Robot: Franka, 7 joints.
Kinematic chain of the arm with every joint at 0, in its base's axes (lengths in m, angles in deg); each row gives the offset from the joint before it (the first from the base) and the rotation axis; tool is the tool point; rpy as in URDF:
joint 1: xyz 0 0 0.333 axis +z
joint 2: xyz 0 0 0 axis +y
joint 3: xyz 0 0 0.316 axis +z
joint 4: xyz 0.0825 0 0 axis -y
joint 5: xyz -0.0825 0 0.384 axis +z
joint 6: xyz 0 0 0 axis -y
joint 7: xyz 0.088 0 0 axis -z
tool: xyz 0 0 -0.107 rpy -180 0 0
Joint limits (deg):
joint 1: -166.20..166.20
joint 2: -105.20..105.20
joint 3: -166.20..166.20
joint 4: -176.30..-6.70
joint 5: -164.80..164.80
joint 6: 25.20..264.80
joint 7: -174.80..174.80
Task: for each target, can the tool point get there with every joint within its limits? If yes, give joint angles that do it. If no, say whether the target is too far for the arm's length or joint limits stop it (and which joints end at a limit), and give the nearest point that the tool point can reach.
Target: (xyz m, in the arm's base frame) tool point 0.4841 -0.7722 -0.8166
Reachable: no: too far | nearest point 0.3020 -0.4817 -0.2777 | short by 0.639 m
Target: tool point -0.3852 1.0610 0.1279
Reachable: no: too far | nearest point -0.2880 0.7934 0.1796 | short by 0.289 m
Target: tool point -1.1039 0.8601 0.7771
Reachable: no: too far | nearest point -0.6450 0.5026 0.5925 | short by 0.610 m
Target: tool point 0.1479 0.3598 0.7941
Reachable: yes | joints -96.45 -84.43 -1.71 -76.52 -117.74 244.33 -132.74
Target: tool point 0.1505 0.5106 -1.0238
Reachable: no: too far | nearest point 0.1108 0.3758 -0.3496 | short by 0.689 m
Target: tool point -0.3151 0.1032 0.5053
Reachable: yes | joints -92.97 66.82 -104.31 -140.92 -54.87 69.09 -70.13
